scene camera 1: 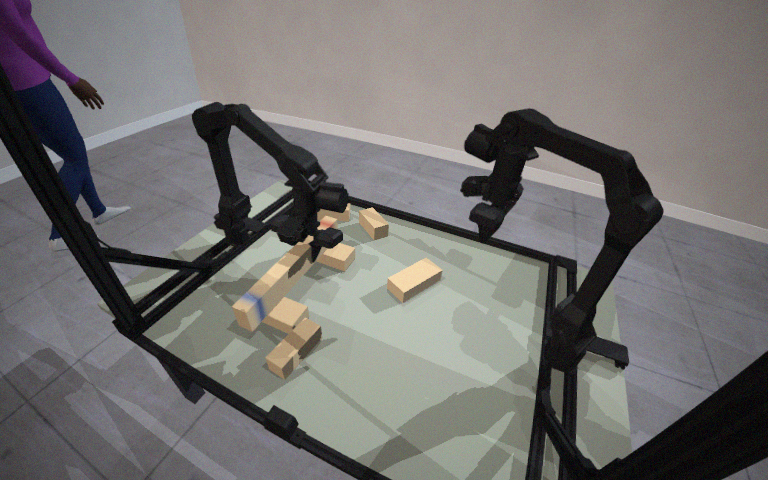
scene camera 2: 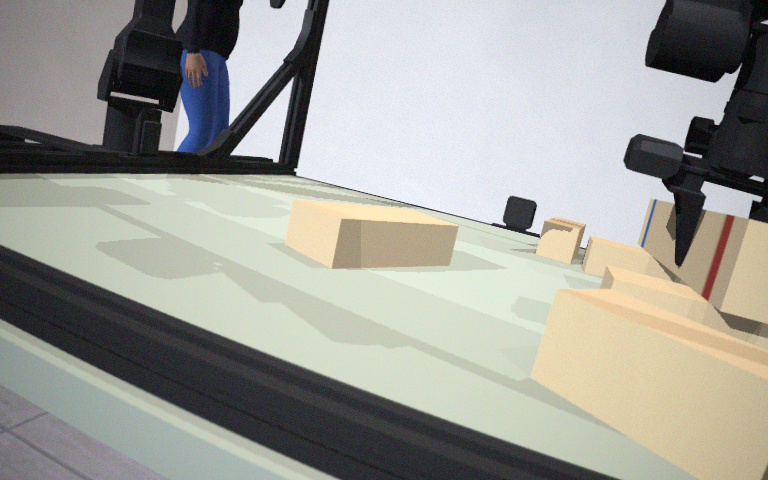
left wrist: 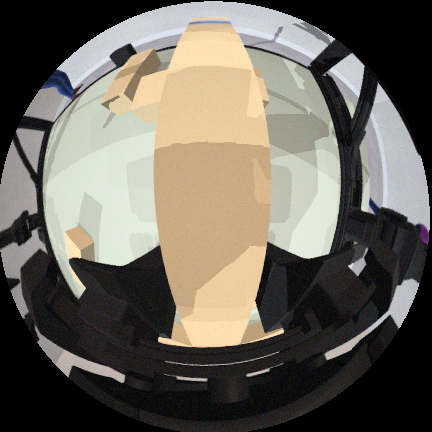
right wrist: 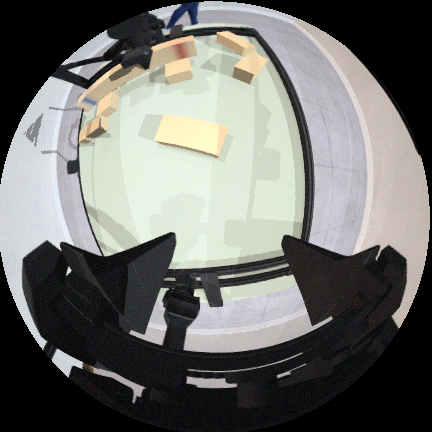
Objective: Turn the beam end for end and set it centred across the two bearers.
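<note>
The long wooden beam lies over two bearer blocks, the near bearer and the far bearer. Its blue band is at the near end and its red band at the far end in scene camera 1. I cannot tell whether it touches the bearers. My left gripper is shut on the beam, nearer its red end. One finger is hidden behind the beam in scene camera 1. My right gripper is open, empty and raised at the right.
A large loose block lies near the table's middle. Loose wood lies close by the near bearer. Another block lies near the far edge. Black rails border the table.
</note>
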